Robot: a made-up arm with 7 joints.
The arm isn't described. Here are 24 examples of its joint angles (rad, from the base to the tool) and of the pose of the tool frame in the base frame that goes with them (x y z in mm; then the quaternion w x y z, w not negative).
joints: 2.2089 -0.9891 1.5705 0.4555 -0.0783 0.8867 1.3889
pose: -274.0 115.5 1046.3 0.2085 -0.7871 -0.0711 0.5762
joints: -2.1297 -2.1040 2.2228 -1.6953 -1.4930 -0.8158 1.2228
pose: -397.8 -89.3 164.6 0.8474 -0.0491 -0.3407 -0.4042
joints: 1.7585 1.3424 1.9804 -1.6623 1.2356 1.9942 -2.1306
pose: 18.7 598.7 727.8 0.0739 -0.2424 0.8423 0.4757
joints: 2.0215 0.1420 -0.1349 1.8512 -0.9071 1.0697 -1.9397
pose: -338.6 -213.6 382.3 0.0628 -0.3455 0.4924 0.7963
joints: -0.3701 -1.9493 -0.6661 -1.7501 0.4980 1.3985 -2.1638
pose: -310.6 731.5 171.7 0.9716 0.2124 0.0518 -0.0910
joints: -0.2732 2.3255 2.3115 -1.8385 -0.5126 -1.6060 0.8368
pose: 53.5 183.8 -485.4 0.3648 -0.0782 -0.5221 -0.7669
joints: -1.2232 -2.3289 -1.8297 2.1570 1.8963 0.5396 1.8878
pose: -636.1 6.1 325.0 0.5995 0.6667 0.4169 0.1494
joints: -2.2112 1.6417 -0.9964 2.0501 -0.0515 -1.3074 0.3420
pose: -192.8 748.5 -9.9 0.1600 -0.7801 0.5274 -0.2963
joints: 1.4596 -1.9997 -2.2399 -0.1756 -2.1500 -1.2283 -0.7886
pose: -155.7 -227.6 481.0 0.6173 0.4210 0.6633 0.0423
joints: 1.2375 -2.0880 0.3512 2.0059 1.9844 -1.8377 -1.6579
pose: -338.9 -120.7 358.8 0.7167 0.1002 -0.2196 0.6543
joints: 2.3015 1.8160 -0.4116 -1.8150 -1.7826 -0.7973 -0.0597
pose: 384.5 20.1 115.6 0.2331 0.1388 0.8144 0.5130
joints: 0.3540 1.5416 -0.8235 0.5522 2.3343 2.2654 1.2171
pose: -153.3 -1.2 144.6 0.0454 -0.5528 0.3255 -0.7658
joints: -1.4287 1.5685 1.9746 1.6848 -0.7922 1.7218 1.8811
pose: 130.9 -699.7 292.1 0.1785 -0.1986 -0.9207 -0.2848
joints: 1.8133 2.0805 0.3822 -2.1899 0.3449 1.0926 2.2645
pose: 82.7 361.3 147.2 0.1684 0.8779 0.0879 -0.4396
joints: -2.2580 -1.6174 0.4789 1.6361 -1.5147 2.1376 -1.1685
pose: 189.2 12.4 -360.3 0.5526 -0.0644 -0.0560 -0.8290
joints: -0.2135 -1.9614 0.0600 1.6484 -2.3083 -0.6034 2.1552
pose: -294.1 522.7 271.0 0.8490 -0.3571 0.3689 -0.1244
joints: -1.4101 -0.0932 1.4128 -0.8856 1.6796 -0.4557 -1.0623
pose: -844.8 -214.6 -160.5 0.6850 -0.6634 0.2637 -0.1456
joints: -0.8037 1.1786 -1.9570 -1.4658 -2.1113 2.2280 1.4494
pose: 76.0 249.4 368.2 0.0220 0.3087 -0.9482 0.0720
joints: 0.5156 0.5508 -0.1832 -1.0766 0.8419 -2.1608 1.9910
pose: -500.6 -331.6 8.6 0.2830 -0.5373 -0.7913 0.0709
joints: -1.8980 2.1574 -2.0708 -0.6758 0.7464 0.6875 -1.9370
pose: -160.8 281.0 -326.4 0.2406 0.1751 -0.7475 0.5939
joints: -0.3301 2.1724 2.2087 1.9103 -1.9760 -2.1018 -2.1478
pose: -130.0 -410.1 -708.7 0.1182 0.6459 -0.2066 0.7254
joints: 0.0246 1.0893 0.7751 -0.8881 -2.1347 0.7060 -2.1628
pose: -349.8 -284.0 289.8 0.5668 0.6280 0.5034 -0.1759
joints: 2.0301 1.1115 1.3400 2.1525 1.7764 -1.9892 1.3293
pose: -41.1 745.9 231.2 0.2629 -0.5420 0.7666 0.2224
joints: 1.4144 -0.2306 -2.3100 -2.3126 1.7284 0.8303 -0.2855
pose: -264.0 -375.7 576.1 0.6211 -0.4323 0.4269 0.4951
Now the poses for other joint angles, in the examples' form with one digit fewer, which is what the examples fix.
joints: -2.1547 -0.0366 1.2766 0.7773 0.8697 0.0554 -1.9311
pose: -412 -375 786 0.089 -0.238 0.690 0.678
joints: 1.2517 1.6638 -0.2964 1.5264 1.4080 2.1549 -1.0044
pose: 379 -727 -145 0.091 -0.517 -0.835 -0.165
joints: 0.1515 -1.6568 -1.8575 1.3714 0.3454 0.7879 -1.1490
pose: -99 -304 808 0.068 -0.554 0.420 0.715
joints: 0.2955 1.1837 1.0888 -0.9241 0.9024 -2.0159 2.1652
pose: -164 -180 -341 0.136 -0.161 -0.843 -0.495
